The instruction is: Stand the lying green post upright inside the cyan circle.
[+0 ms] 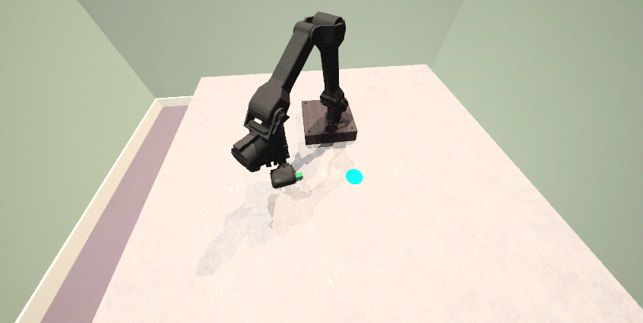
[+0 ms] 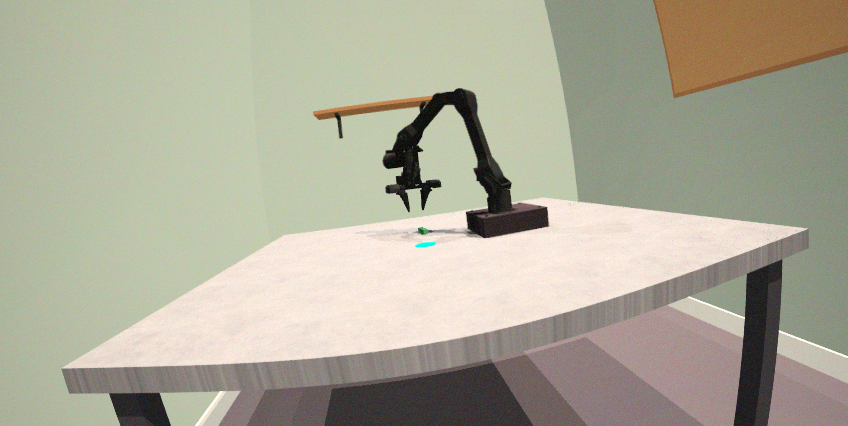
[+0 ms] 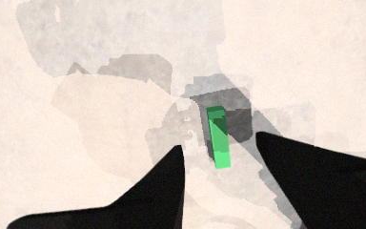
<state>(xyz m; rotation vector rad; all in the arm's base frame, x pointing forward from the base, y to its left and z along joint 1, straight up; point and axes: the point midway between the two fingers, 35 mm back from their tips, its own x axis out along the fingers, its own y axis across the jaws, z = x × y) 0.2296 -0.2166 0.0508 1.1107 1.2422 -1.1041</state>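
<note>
Right now my gripper tip is 1 cm past the green post, 3 cm to the right of it and 7 cm above it. Also, from my gripper tip: cyan circle 2 cm ahead, 24 cm to the left, 7 cm below.
</note>
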